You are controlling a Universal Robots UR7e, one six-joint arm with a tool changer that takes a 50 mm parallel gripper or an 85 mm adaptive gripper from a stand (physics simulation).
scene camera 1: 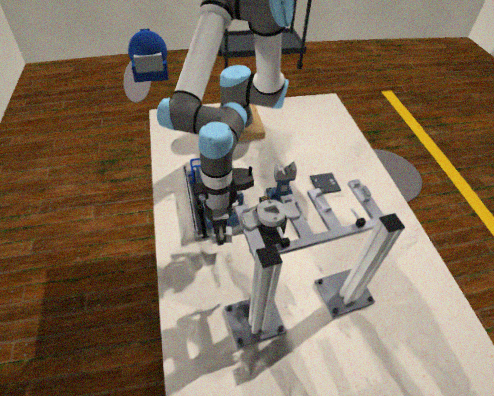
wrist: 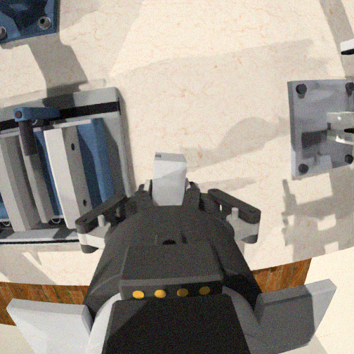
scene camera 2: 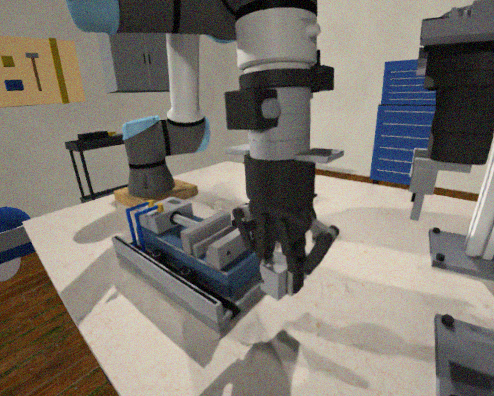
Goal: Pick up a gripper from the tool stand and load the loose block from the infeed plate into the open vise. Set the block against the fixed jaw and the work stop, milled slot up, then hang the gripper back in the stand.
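Places are measured from the arm's base along level axes (x up, y back, z right), in millimetres.
Pixels of known places: arm's base, origin of the base link: [scene camera 2: 152,188].
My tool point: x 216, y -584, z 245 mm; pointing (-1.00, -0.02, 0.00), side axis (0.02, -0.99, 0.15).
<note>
For each thing: its top centre in the pictures, then the offset to it from my tool point. "spot": a spot on its surface instead.
- light grey block, middle of its top: [scene camera 2: 285,258] [scene camera 1: 221,231] dz -7, dx -152, dy -6 mm
- vise, middle of its top: [scene camera 2: 191,216] [scene camera 1: 215,181] dz -44, dx -151, dy +191 mm
- dark plate, middle of its top: [scene camera 1: 325,182] dz -457, dx -242, dy +147 mm
- blue post, surface spot: [scene camera 1: 284,187] spot: dz -267, dx -176, dy +118 mm
My gripper [scene camera 1: 221,237] [scene camera 2: 284,280] [wrist: 170,189], the black adaptive one, is shut on a light grey block [scene camera 2: 274,281] [wrist: 170,172]. It holds the block above the table, just beside the vise and outside its base. The vise [scene camera 2: 235,272] [wrist: 99,162] is blue with grey jaws that stand apart, with no block between them. A blue arm [wrist: 37,114] with a dark rod lies over the jaws in the wrist view; it looks like the work stop. The fingers partly cover the block, and its milled slot cannot be made out.
The tool stand [scene camera 1: 320,239] has two posts on grey base plates [scene camera 1: 330,295] [wrist: 317,145]. Another gripper [scene camera 1: 272,232] [scene camera 2: 462,102] hangs in it. A dark plate [scene camera 1: 325,182] lies beyond the stand. A blue post [scene camera 1: 284,187] stands between stand and arm base.
</note>
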